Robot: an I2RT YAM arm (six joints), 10 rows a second.
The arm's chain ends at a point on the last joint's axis. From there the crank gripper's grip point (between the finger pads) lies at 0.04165 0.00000 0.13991 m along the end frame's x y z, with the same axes.
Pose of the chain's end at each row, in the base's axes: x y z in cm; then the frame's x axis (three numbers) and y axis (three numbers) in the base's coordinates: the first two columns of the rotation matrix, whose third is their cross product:
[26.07 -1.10 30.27 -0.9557 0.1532 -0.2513 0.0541 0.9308 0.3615]
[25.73 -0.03 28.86 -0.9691 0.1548 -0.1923 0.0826 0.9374 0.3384]
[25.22 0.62 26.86 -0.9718 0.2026 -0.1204 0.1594 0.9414 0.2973]
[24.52 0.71 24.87 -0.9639 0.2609 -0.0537 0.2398 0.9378 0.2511]
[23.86 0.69 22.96 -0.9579 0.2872 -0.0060 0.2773 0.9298 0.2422]
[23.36 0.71 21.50 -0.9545 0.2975 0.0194 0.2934 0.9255 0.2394]
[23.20 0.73 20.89 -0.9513 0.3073 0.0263 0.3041 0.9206 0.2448]
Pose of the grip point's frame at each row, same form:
[26.14 4.18 16.66 -0.9557 0.1532 -0.2513 0.0541 0.9308 0.3615]
[24.95 4.98 15.17 -0.9691 0.1548 -0.1923 0.0826 0.9374 0.3384]
[23.60 5.24 13.11 -0.9718 0.2026 -0.1204 0.1594 0.9414 0.2973]
[22.13 5.00 11.12 -0.9639 0.2609 -0.0537 0.2398 0.9378 0.2511]
[20.92 5.11 9.36 -0.9579 0.2872 -0.0060 0.2773 0.9298 0.2422]
[20.13 5.23 8.00 -0.9545 0.2975 0.0194 0.2934 0.9255 0.2394]
[19.95 5.38 7.44 -0.9513 0.3073 0.0263 0.3041 0.9206 0.2448]

